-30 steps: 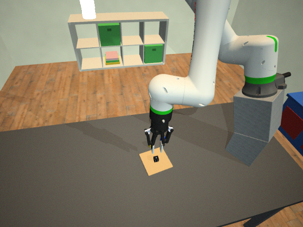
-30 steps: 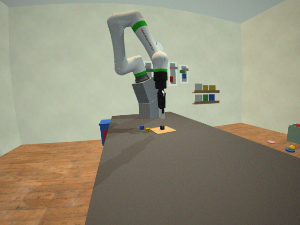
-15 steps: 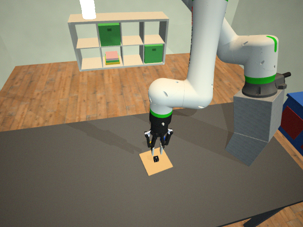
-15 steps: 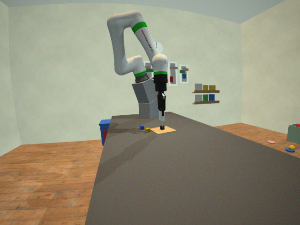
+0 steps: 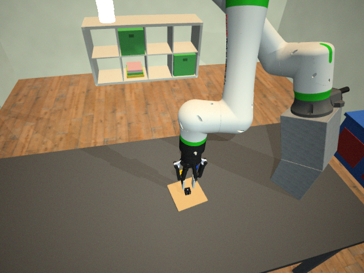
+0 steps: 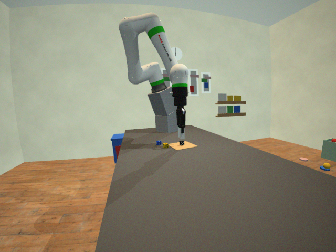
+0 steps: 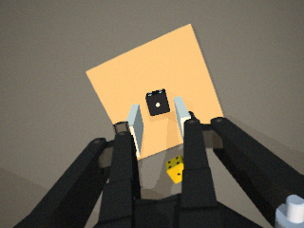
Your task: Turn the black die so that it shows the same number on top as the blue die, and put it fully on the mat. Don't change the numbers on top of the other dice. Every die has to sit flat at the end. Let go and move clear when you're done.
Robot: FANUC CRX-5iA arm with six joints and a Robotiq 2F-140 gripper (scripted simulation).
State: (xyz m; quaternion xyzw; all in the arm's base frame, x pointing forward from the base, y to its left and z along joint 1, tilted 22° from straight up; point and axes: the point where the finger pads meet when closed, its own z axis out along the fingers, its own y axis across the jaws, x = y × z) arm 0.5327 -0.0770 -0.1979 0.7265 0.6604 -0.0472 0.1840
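The black die is 6 cm below my hand. The rest, counted from my hand: blue die (12 cm to the right, 8 cm behind, 7 cm below); yellow die (10 cm to the right, 7 cm below); tan mat (8 cm below).
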